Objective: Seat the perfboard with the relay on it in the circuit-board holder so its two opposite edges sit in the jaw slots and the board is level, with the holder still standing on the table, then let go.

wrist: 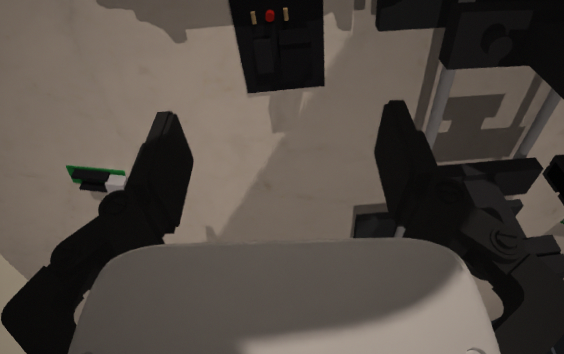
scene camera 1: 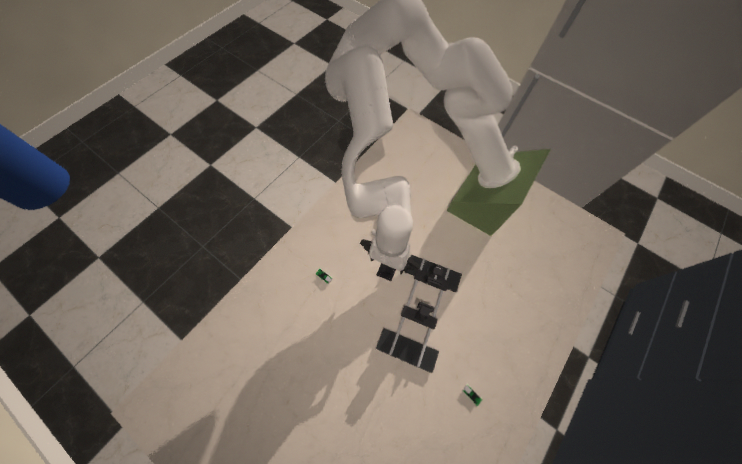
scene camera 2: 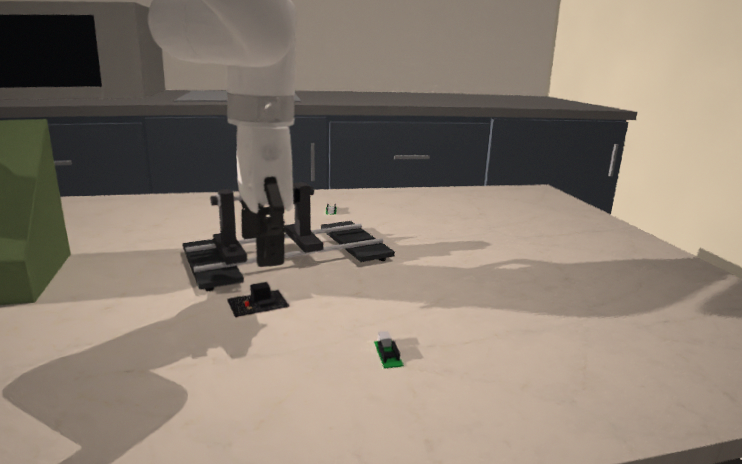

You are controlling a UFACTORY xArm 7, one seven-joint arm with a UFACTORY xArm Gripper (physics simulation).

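The black perfboard, with a black relay and a red part on top, lies flat on the table beside one end of the circuit-board holder. The board is apart from the jaws. The holder stands on its two feet, with two rods and two upright black jaws. My gripper is wide open and empty. It is raised above the table beside the holder, with one finger close to the holder's side. In the wrist view the board is beyond the fingertips, and its far end is cut off.
A small green circuit board lies on the perfboard's side of the holder. Another small green board lies on the other side. A large green block stands by the arm's base.
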